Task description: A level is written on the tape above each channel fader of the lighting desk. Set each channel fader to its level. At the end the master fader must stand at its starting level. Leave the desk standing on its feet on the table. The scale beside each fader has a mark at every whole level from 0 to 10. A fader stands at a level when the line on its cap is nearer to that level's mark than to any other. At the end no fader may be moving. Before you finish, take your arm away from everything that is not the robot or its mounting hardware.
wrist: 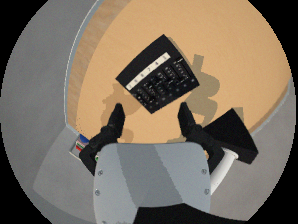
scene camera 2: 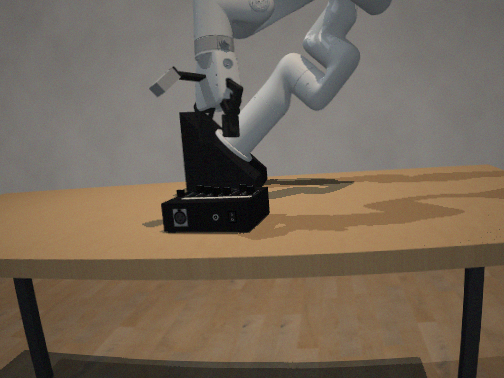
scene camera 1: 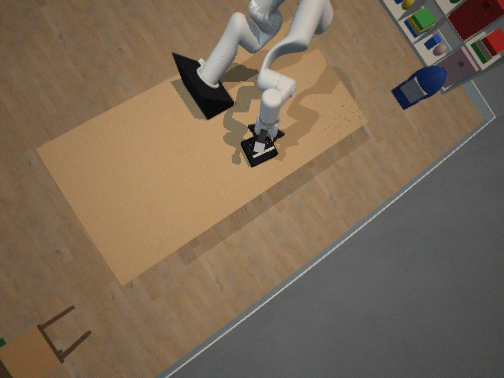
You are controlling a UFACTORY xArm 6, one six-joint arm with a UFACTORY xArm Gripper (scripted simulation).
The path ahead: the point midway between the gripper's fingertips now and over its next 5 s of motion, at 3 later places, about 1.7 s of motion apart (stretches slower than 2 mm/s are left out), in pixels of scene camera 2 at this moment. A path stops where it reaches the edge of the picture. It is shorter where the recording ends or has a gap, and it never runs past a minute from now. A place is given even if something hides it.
My gripper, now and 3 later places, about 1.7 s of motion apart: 218, 140; 223, 149; 219, 140; 234, 156
